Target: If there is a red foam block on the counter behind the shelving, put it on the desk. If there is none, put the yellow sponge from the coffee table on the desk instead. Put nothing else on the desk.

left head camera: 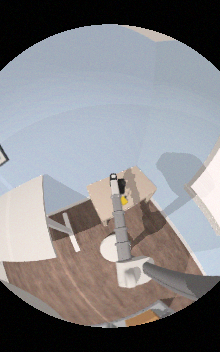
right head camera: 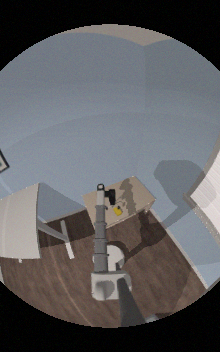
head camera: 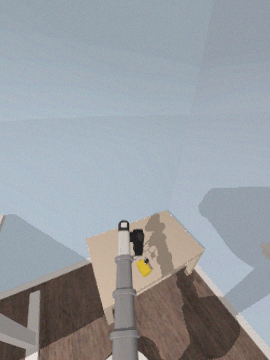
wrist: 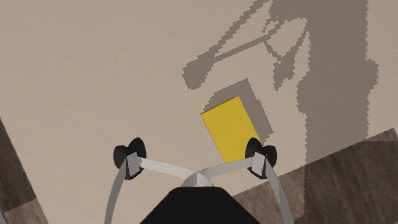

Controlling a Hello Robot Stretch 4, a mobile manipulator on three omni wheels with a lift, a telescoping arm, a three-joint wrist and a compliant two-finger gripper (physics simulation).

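Pixels of known places: gripper, fingertip midpoint: (right head camera: 112, 208) (head camera: 136, 262) (wrist: 195, 151); robot's base, link origin: (left head camera: 114, 247) (right head camera: 108, 257).
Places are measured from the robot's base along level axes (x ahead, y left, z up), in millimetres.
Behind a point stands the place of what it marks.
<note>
The yellow sponge (head camera: 144, 268) @(y -149, x 569, z 467 mm) (left head camera: 124, 200) @(y -162, x 566, z 467 mm) (right head camera: 117, 211) @(y -149, x 565, z 468 mm) (wrist: 227, 127) @(y -135, x 595, z 467 mm) lies on the beige coffee table (head camera: 182, 245) @(y -519, x 761, z 422 mm) (left head camera: 145, 186) @(y -524, x 763, z 422 mm) (right head camera: 143, 196) @(y -539, x 771, z 423 mm) (wrist: 75, 90) @(y 111, x 654, z 422 mm). My gripper (wrist: 195, 151) @(y -87, x 576, z 541 mm) is open and empty above the table. In the wrist view the sponge shows beyond the fingers, right of the gripper's middle, and the right fingertip overlaps its lower right edge. A white table (left head camera: 25, 220) @(y 734, x 196, z 922 mm) (right head camera: 20, 222) @(y 716, x 198, z 922 mm) stands at the left; I cannot tell if it is the desk. No red foam block shows.
The white table's leg (head camera: 33, 320) (left head camera: 71, 232) (right head camera: 67, 240) stands left of the coffee table. Blue walls rise behind and right of the coffee table. An orange-brown item (left head camera: 142, 318) shows at the bottom of the left head view. A picture frame (left head camera: 3, 155) @(y 960, x 600, z 1297 mm) hangs at far left.
</note>
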